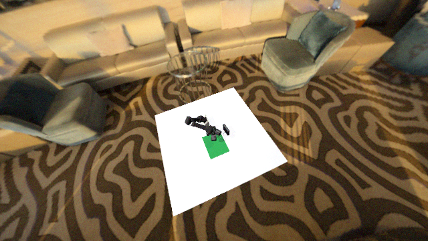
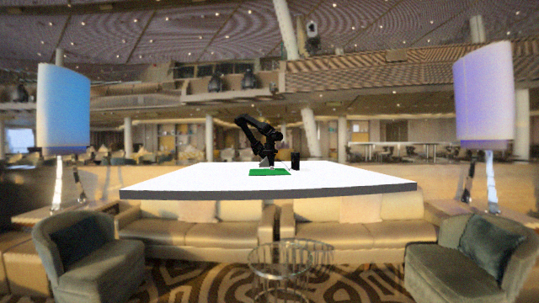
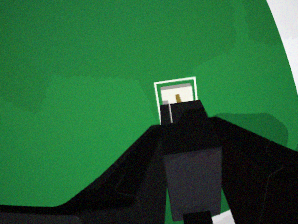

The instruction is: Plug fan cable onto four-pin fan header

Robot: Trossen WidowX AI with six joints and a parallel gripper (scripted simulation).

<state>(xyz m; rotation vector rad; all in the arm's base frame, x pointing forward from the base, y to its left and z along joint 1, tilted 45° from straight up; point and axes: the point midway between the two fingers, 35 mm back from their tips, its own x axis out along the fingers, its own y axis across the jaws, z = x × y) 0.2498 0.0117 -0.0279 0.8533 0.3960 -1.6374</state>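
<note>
My gripper tip is 40 mm above the four-pin fan header and 10 mm to the right of it. Round my gripper tip: green board (80 mm ahead, 50 mm below, 20 mm to the right); then black fan plug (10 mm to the left, 10 mm above); then fan (160 mm to the left, 20 mm behind, 20 mm above).
</note>
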